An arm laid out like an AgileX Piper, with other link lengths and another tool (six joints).
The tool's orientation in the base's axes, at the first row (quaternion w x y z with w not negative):
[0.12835, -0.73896, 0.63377, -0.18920]
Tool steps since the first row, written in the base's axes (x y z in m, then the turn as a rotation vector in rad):
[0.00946, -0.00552, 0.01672, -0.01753, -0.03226, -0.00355]
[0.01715, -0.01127, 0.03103, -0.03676, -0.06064, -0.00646]
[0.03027, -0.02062, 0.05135, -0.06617, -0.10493, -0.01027]
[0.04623, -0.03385, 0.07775, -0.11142, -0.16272, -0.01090]
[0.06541, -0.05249, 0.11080, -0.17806, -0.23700, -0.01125]
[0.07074, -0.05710, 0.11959, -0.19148, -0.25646, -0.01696]
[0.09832, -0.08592, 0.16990, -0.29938, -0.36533, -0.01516]
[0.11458, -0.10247, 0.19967, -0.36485, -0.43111, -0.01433]
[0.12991, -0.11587, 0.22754, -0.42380, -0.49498, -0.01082]
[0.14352, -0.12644, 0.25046, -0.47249, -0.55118, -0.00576]
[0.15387, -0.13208, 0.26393, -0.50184, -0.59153, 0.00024]
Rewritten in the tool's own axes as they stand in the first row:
[0.00858, -0.01468, -0.01051, 0.02918, 0.02237, -0.00296]
[0.01688, -0.02671, -0.01964, 0.05439, 0.04535, -0.00744]
[0.03011, -0.04556, -0.03156, 0.09390, 0.08036, -0.01481]
[0.04822, -0.06891, -0.04748, 0.14511, 0.13027, -0.03137]
[0.07285, -0.09709, -0.06765, 0.20991, 0.20177, -0.05680]
[0.07909, -0.10484, -0.07294, 0.22674, 0.21933, -0.05665]
[0.11682, -0.14622, -0.10434, 0.32072, 0.33220, -0.10053]
[0.13864, -0.17074, -0.12298, 0.37743, 0.40076, -0.12694]
[0.15701, -0.19413, -0.14048, 0.43340, 0.46206, -0.15295]
[0.17181, -0.21433, -0.15446, 0.48327, 0.51233, -0.17620]
[0.18024, -0.22839, -0.16166, 0.52005, 0.54243, -0.19253]

